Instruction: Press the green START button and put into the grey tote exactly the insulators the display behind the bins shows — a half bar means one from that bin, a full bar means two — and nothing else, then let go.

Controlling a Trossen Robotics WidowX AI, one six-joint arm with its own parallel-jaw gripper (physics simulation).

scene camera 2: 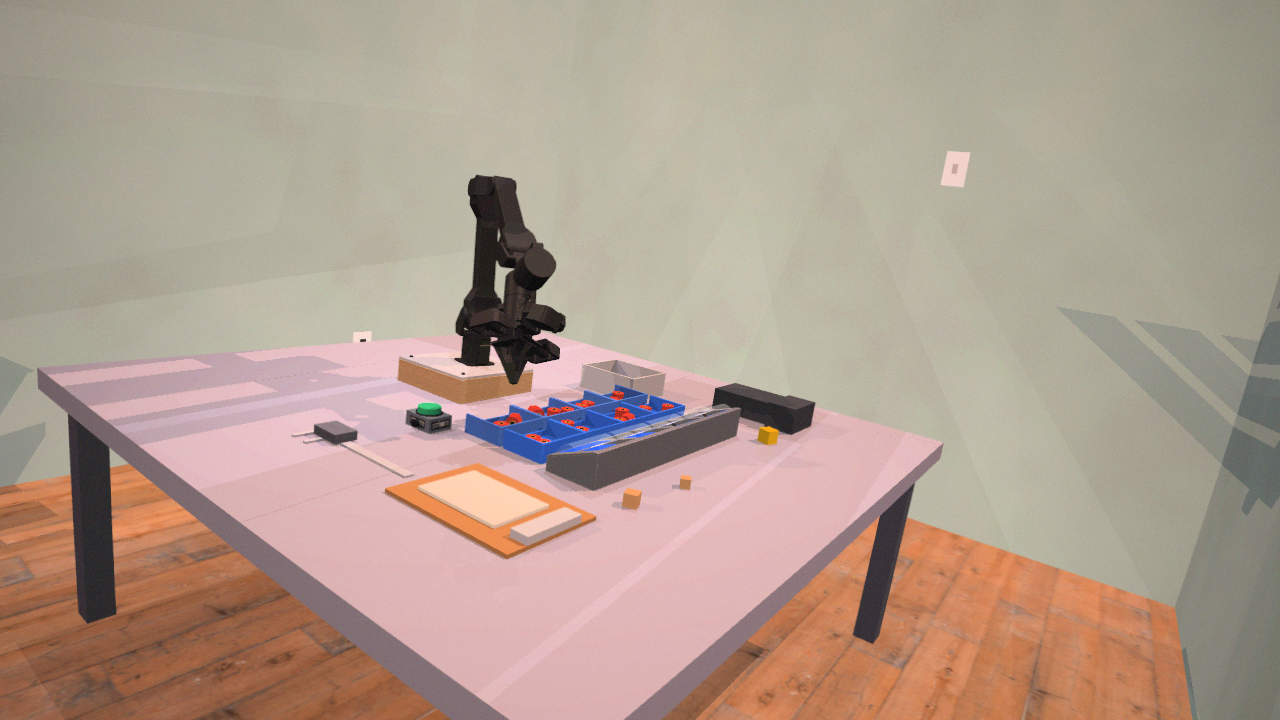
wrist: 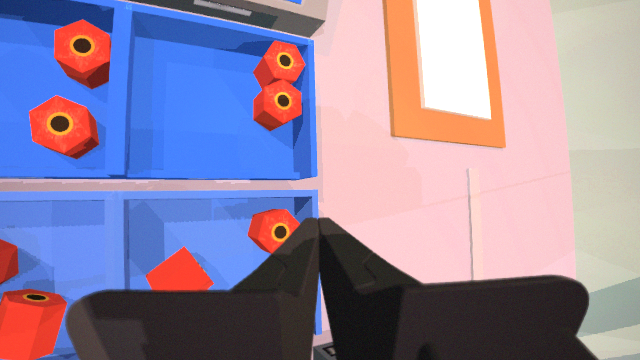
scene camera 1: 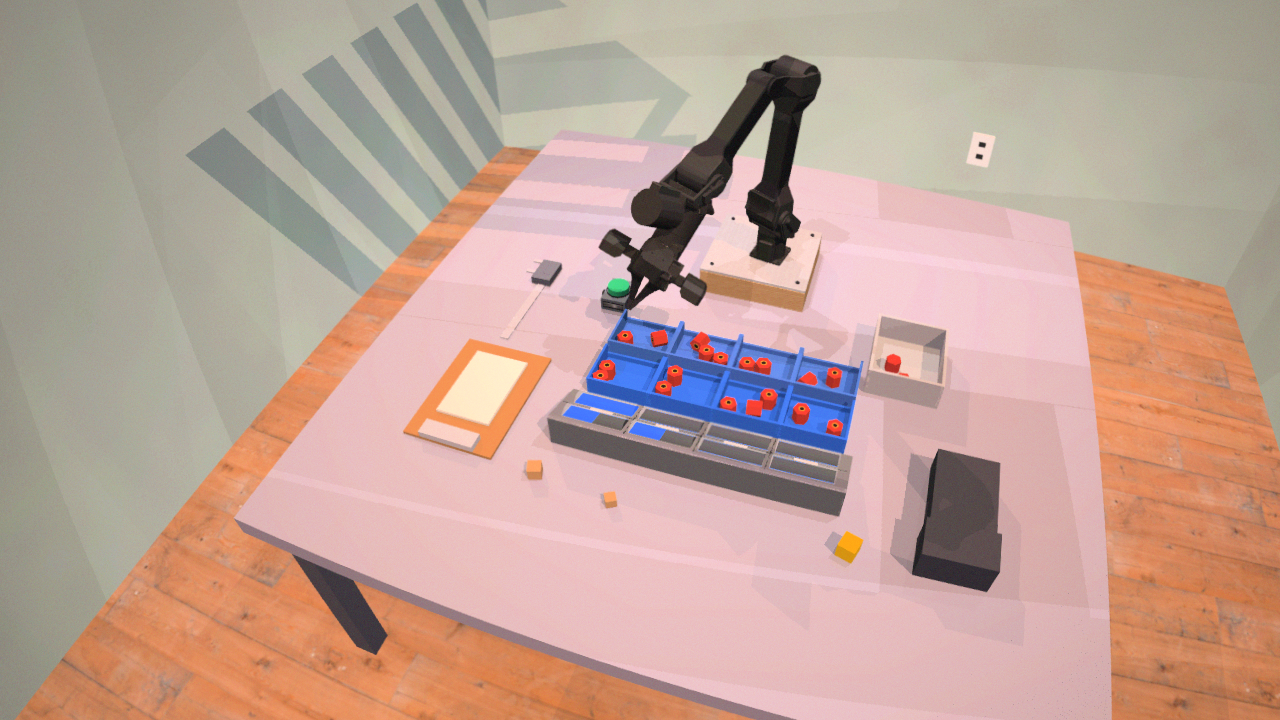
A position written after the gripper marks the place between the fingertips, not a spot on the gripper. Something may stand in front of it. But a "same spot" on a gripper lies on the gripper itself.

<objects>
gripper: scene camera 2; wrist; scene camera 1 628, 308
same spot on gripper: (scene camera 2: 513, 351) = (wrist: 418, 282)
</objects>
